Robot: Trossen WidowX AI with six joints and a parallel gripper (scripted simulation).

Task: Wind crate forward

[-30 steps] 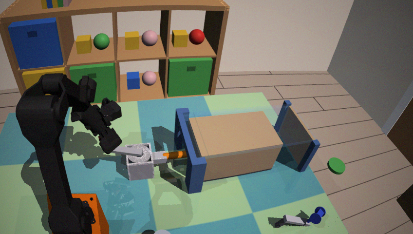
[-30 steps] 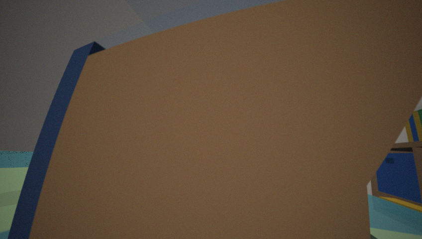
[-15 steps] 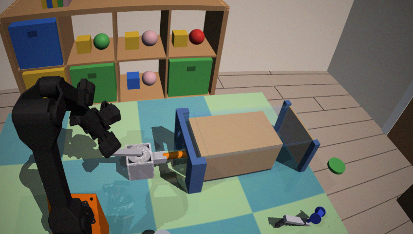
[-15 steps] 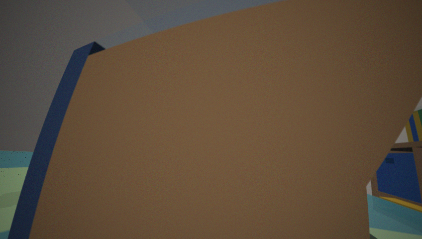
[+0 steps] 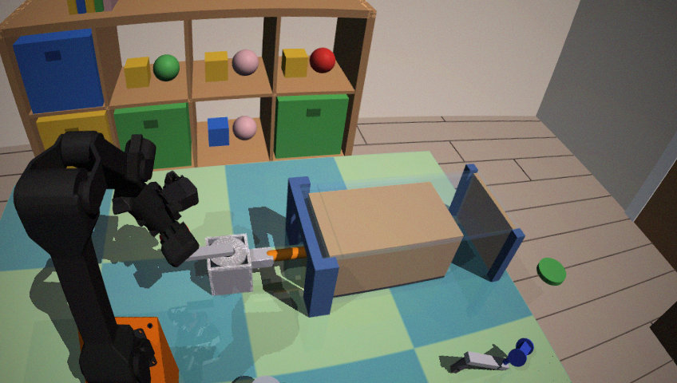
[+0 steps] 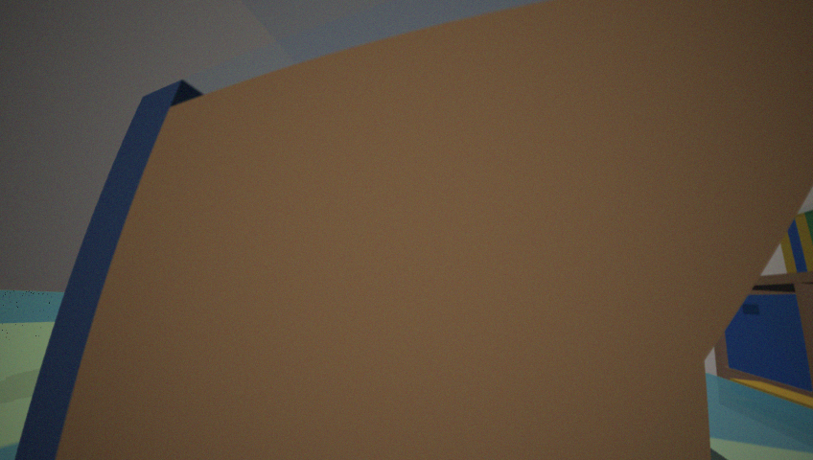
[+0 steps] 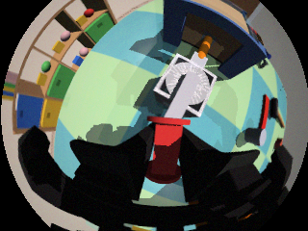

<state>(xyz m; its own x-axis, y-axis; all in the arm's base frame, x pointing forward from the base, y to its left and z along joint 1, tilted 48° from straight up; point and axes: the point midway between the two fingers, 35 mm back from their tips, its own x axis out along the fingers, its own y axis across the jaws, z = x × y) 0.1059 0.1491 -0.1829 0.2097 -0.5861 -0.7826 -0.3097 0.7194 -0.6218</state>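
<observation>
Now: the crank handle 20 mm ahead of my gripper tip, 10 mm to the right of it and 30 mm below it. Round my gripper tip: blue frame 240 mm ahead, 30 mm to the right, 30 mm below; red knob 20 mm behind, 10 mm to the right; grey winch 70 mm ahead, 20 mm to the right, 100 mm below.
</observation>
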